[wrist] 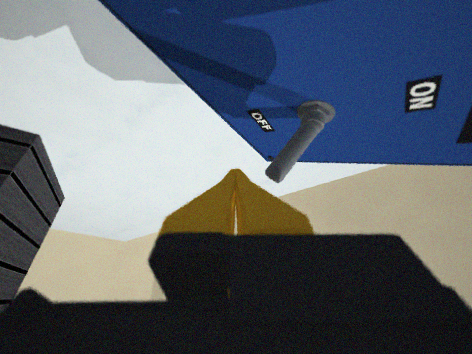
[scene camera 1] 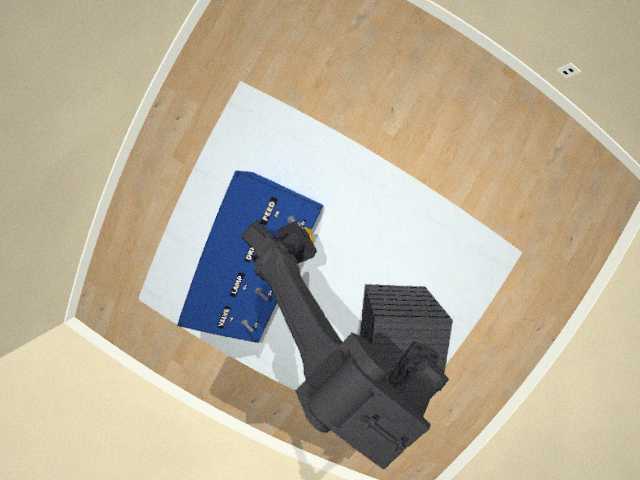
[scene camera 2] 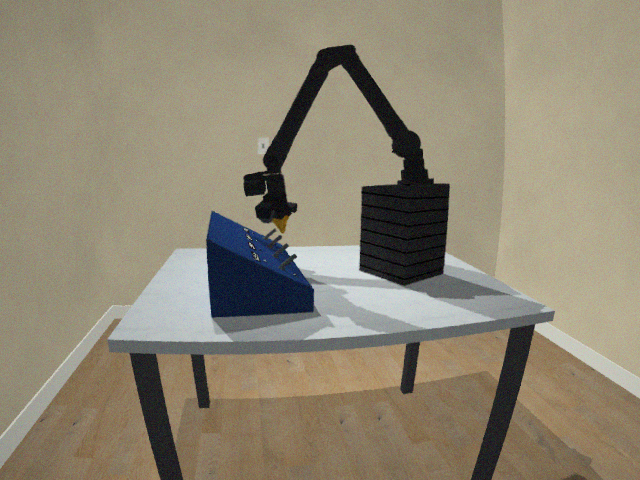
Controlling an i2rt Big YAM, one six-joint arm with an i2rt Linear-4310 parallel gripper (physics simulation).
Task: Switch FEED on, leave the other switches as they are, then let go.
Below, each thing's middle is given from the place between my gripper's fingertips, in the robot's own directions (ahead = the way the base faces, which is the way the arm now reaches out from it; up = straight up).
Labels:
Right now the feed lever point(wrist: 281, 165) is 40 mm ahead of my hand. Also, from my hand: blue sloped switch panel point(scene camera 1: 223, 295) (190 mm to the left, 120 mm ahead, 30 mm below).

